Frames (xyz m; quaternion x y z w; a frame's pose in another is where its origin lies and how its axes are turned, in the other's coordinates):
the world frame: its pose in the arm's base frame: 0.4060 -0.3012 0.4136 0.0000 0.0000 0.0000 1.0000
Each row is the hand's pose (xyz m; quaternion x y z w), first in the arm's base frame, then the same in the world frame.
Working: the arm's base frame: its pose in the world frame: -0.4060 0.3012 -0.4136 0.0000 0.0000 0.0000 1.0000

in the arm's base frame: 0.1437 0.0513 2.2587 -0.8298 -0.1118 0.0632 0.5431
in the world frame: -0.2623 0.3525 1.8451 -0.8298 -0.1118 0.0632 0.5431
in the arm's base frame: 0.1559 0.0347 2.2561 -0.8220 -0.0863 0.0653 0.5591
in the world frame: -0.2501 0.3359 1.8425 -0.8220 -0.0863 0.0653 0.5591
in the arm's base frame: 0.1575 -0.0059 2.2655 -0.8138 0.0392 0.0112 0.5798
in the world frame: -0.2485 0.2953 1.8519 -0.8138 0.0392 0.0112 0.5798
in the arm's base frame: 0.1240 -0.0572 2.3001 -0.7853 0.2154 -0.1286 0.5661
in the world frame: -0.2820 0.2440 1.8865 -0.7853 0.2154 -0.1286 0.5661
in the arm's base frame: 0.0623 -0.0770 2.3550 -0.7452 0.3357 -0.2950 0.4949
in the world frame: -0.3437 0.2242 1.9414 -0.7452 0.3357 -0.2950 0.4949
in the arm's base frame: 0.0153 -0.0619 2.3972 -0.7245 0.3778 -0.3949 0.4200
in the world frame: -0.3907 0.2393 1.9836 -0.7245 0.3778 -0.3949 0.4200
